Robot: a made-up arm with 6 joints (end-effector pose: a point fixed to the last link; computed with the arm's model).
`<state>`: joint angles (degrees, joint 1 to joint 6).
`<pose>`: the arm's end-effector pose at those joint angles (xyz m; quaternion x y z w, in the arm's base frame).
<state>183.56 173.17 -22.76 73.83 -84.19 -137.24</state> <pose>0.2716 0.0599 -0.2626 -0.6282 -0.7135 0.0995 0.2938</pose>
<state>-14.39 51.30 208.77 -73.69 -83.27 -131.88</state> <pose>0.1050 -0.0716 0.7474 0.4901 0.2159 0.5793 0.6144</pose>
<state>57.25 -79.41 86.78 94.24 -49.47 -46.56</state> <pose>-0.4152 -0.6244 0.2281 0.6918 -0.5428 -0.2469 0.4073</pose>
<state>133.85 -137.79 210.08 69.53 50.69 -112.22</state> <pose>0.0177 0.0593 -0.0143 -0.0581 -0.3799 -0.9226 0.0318</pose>
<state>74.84 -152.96 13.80 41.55 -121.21 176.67</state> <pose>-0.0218 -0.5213 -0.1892 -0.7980 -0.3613 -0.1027 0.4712</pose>
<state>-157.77 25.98 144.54 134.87 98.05 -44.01</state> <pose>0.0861 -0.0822 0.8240 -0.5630 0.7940 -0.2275 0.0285</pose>
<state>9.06 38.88 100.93 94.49 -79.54 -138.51</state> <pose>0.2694 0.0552 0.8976 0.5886 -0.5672 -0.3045 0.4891</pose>
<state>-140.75 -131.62 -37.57 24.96 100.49 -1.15</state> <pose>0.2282 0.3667 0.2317 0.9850 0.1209 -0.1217 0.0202</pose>
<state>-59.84 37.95 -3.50 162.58 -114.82 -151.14</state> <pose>0.3877 -0.3747 0.4056 -0.4119 -0.3802 -0.6387 0.5271</pose>
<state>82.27 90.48 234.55 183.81 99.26 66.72</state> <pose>-0.1257 0.2164 0.4059 0.7418 0.3384 0.5526 0.1726</pose>
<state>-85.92 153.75 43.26 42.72 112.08 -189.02</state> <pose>-0.0997 -0.1926 -0.4752 -0.9030 0.3772 -0.1296 0.1595</pose>
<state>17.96 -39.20 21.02 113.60 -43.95 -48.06</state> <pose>-0.2549 -0.0178 0.8896 -0.1928 -0.3743 -0.4544 0.7850</pose>
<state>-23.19 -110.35 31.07 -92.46 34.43 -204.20</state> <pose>-0.4949 0.2192 0.3823 -0.0790 -0.7111 -0.6284 0.3052</pose>
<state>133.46 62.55 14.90 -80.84 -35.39 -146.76</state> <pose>-0.3062 0.3588 0.1042 0.2170 0.7020 -0.6166 0.2828</pose>
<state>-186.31 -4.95 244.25 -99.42 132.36 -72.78</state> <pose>0.2803 -0.0564 0.4337 0.4852 0.0287 0.7224 0.4919</pose>
